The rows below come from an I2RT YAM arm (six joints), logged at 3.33 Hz.
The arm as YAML. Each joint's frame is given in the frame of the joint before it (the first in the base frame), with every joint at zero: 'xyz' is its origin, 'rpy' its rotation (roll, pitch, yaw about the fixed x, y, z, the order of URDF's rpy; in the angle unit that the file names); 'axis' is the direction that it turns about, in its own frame. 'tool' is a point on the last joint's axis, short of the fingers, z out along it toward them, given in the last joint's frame.
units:
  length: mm
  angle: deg
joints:
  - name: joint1
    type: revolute
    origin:
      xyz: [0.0, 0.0, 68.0]
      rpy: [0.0, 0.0, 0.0]
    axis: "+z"
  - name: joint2
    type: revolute
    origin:
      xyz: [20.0, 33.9, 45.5]
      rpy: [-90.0, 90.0, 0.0]
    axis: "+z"
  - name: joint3
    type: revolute
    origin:
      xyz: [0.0, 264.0, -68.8]
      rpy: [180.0, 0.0, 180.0]
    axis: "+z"
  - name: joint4
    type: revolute
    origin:
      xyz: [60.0, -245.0, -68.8]
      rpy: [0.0, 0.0, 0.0]
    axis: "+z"
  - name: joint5
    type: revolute
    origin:
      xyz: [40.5, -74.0, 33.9]
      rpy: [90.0, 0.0, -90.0]
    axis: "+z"
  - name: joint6
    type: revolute
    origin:
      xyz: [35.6, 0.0, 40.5]
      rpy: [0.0, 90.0, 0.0]
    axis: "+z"
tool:
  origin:
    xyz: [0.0, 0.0, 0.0]
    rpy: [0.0, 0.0, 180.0]
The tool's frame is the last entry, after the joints.
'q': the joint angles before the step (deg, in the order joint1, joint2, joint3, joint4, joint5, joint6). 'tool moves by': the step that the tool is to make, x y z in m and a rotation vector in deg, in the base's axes. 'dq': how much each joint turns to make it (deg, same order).
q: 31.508, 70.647, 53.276, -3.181, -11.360, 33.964
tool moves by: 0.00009, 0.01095, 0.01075, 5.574, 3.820, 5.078
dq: 1.108, 1.365, 2.874, -0.510, -6.049, 5.139
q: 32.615, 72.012, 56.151, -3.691, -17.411, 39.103
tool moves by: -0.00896, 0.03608, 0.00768, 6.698, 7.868, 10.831
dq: 5.712, 3.690, 4.007, 0.220, -8.167, 8.324
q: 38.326, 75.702, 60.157, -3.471, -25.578, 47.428
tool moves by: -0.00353, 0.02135, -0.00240, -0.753, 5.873, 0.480
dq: 3.587, 3.022, 3.036, -3.110, 1.779, 4.505
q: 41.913, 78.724, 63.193, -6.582, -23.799, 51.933
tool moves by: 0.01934, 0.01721, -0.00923, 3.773, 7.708, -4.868
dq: 0.144, 5.681, 2.461, 3.932, 1.708, 10.046
